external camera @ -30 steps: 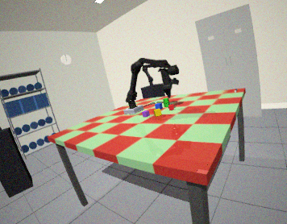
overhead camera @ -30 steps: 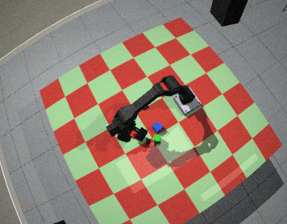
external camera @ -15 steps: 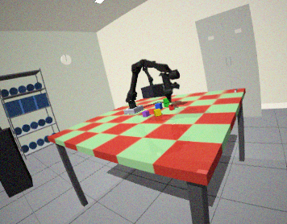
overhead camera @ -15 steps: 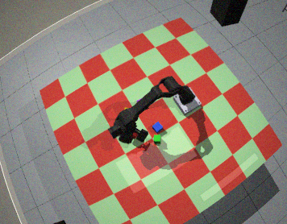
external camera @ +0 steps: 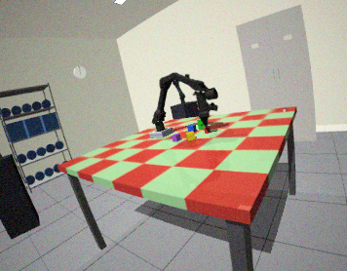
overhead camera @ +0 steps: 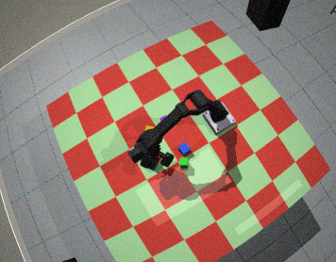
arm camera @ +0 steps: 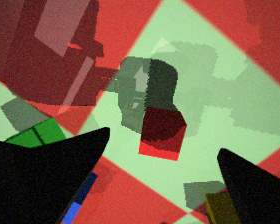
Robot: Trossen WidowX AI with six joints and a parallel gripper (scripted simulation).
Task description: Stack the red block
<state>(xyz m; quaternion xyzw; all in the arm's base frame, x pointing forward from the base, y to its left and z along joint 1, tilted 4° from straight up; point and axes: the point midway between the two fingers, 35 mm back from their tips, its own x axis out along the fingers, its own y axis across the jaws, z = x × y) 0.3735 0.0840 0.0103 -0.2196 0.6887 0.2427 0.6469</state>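
Now: gripper tip 30 mm above the red block. The rest, counted from my gripper tip: yellow block 20 mm behind, 140 mm to the right, 20 mm below; then blue block 150 mm behind, 10 mm to the left, 20 mm below; then purple block 110 mm behind, 170 mm to the right, 20 mm below.
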